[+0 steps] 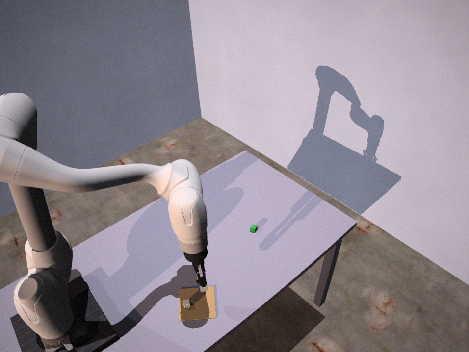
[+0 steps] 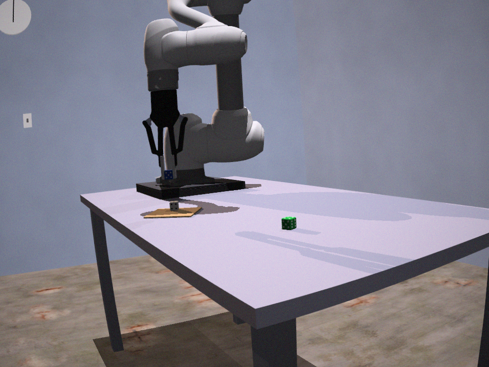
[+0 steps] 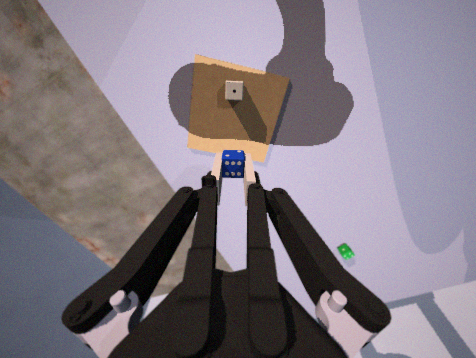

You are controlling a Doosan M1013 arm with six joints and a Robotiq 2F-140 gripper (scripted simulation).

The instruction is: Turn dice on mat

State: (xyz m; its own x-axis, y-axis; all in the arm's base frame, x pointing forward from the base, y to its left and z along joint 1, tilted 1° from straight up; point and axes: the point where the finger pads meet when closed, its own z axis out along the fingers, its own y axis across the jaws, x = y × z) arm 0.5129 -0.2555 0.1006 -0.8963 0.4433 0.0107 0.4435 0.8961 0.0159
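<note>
Now: hand 14 cm above the tan mat, 3 cm past it and 2 cm to the right of it. The rest, counted from my hand: green die 38 cm ahead, 14 cm to the left, 13 cm below; white die 12 cm below, 7 cm behind, 3 cm to the left; blue die 2 cm below.
</note>
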